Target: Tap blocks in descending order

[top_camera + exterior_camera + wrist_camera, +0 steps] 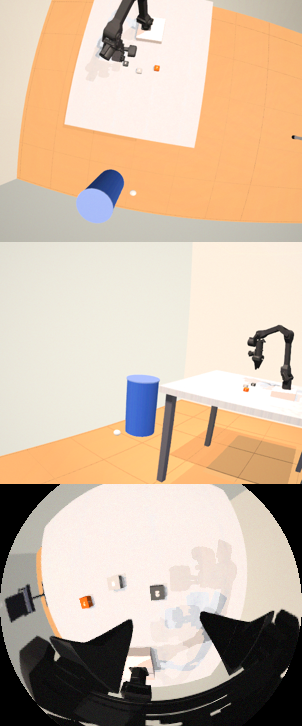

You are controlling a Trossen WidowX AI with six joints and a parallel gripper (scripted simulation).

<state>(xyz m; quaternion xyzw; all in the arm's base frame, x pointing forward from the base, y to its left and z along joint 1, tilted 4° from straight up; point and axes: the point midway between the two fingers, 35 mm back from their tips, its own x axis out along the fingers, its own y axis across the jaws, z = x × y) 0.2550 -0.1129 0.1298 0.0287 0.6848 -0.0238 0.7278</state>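
Right now the grey-white block is 11 cm below my gripper tip, 10 cm to the left of it and 5 cm ahead of it. From my gripper tip the other things lie so: orange block 21 cm to the left, 11 cm below, 2 cm ahead; then dark grey block 11 cm below, 1 cm ahead.
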